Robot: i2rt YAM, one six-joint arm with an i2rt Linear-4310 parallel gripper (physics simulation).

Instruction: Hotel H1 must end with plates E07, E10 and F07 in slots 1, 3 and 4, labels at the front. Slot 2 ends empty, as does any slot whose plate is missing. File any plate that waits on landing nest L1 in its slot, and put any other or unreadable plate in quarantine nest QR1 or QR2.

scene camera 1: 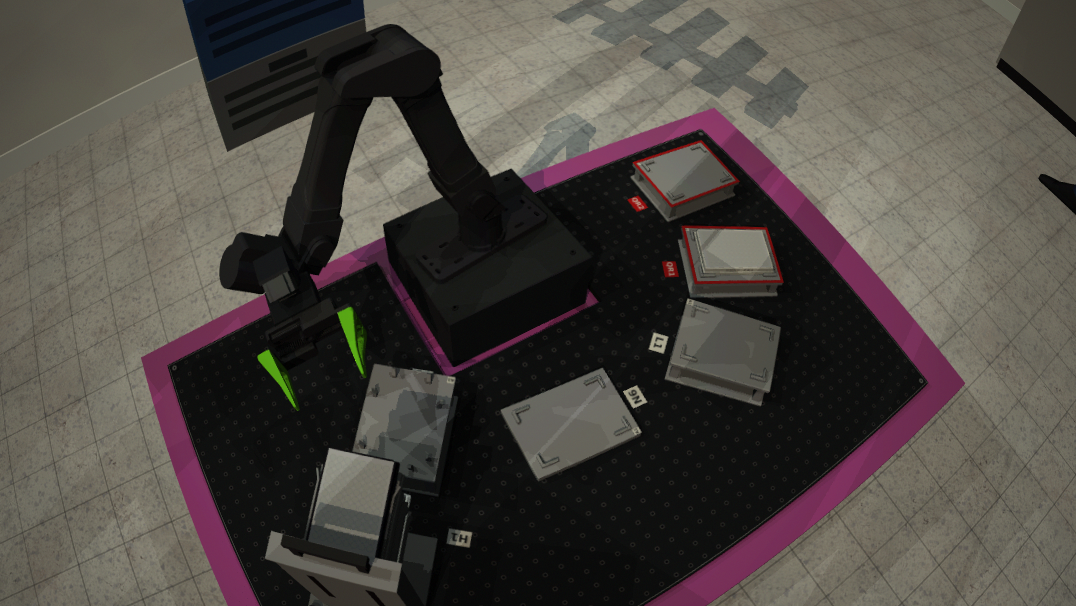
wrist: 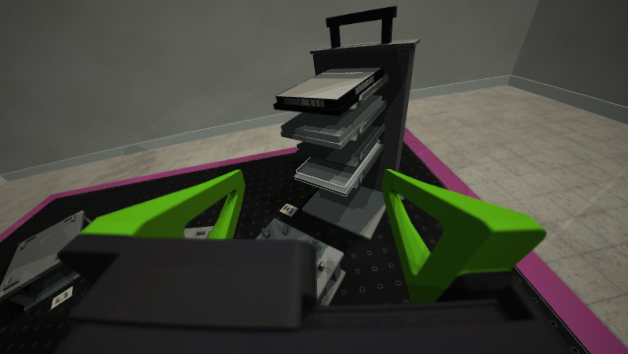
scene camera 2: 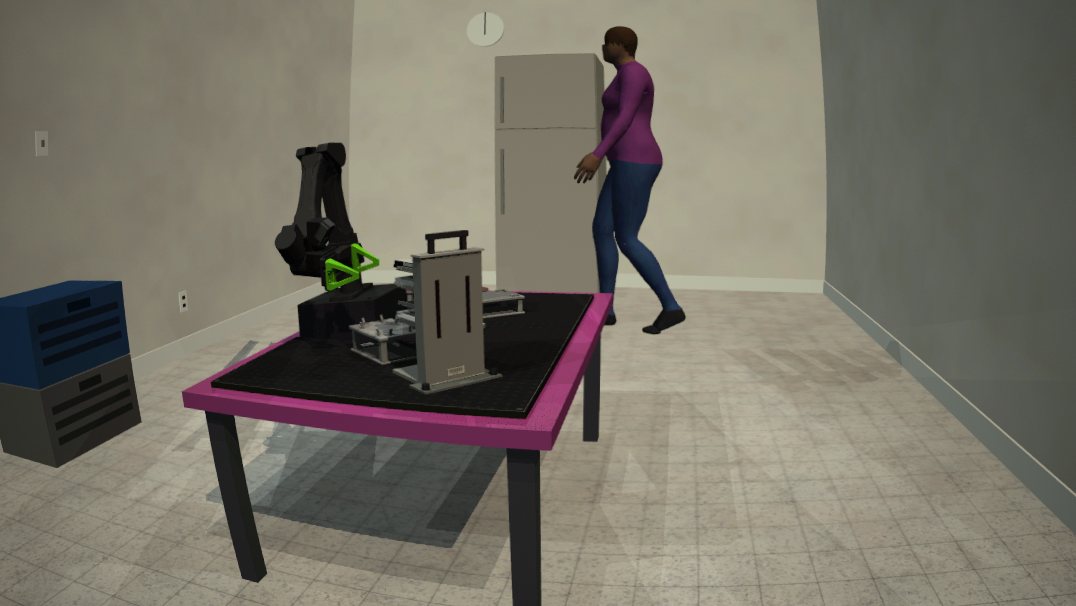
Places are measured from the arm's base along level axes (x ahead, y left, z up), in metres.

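Pixels of known places: gripper, fingertip midpoint: (scene camera 1: pixel 330 393) (wrist: pixel 313 177) (scene camera 2: pixel 369 268); arm's base, origin of the base link: (scene camera 1: pixel 482 239) (scene camera 2: pixel 352 293).
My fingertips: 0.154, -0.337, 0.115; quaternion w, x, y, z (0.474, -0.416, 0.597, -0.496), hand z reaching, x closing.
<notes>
For each thing: its top centre in the pictures, then the offset to it from my fingertips, as dx, dy, dz. "spot": a spot on its surface instead.
- dark-based plate with a pale top, middle of its top: (scene camera 1: pixel 350 502) (wrist: pixel 332 80) +0.142, -0.058, +0.023
- clear-looking plate, middle of its top: (wrist: pixel 334 109) +0.141, -0.058, -0.013
- clear plate, middle of its top: (wrist: pixel 339 154) +0.141, -0.058, -0.084
- Landing nest L1, middle of its top: (scene camera 1: pixel 730 342) (scene camera 2: pixel 489 293) (wrist: pixel 42 245) +0.195, +0.532, -0.152
- Nest QR1, surface spot: (scene camera 1: pixel 779 280) spot: +0.165, +0.704, -0.167
- pale plate, middle of its top: (scene camera 1: pixel 735 248) +0.077, +0.676, -0.153
- QR2, middle of its top: (scene camera 1: pixel 687 169) -0.105, +0.751, -0.162
- raised nest with pegs, middle of its top: (wrist: pixel 261 278) (scene camera 1: pixel 400 415) (scene camera 2: pixel 385 321) +0.010, +0.079, -0.132
- Flat nest N6, middle of its top: (scene camera 1: pixel 571 419) +0.130, +0.280, -0.190
- hotel's handle, surface spot: (wrist: pixel 361 19) (scene camera 2: pixel 442 236) spot: +0.187, -0.116, +0.077
Hotel H1 (scene camera 1: pixel 335 566) (scene camera 2: pixel 450 323) (wrist: pixel 404 110) stands at the table's near left in scene camera 1. In the wrist view its top level holds a dark-based plate with a pale top (wrist: pixel 325 89); its label marks are unreadable. A clear-looking plate (wrist: pixel 330 125) lies on the level below. The third level down looks dark and bare, though partly hidden. Another clear plate (wrist: pixel 330 172) lies lowest. Landing nest L1 (scene camera 1: pixel 726 342) (wrist: pixel 45 245) is bare. Nest QR1 (scene camera 1: pixel 779 280) bears a pale plate (scene camera 1: pixel 734 252); QR2 (scene camera 1: pixel 685 173) is bare. My gripper (scene camera 1: pixel 331 392) (scene camera 2: pixel 367 268) (wrist: pixel 313 177) is open and empty, raised before the hotel.
A raised nest with pegs (scene camera 1: pixel 406 421) (wrist: pixel 327 265) stands between the arm base (scene camera 1: pixel 489 263) and the hotel. Flat nest N6 (scene camera 1: pixel 570 423) lies between it and L1. The hotel's handle (scene camera 2: pixel 446 235) (wrist: pixel 361 19) sticks up on top. A person (scene camera 2: pixel 630 120) stands beyond the table.
</notes>
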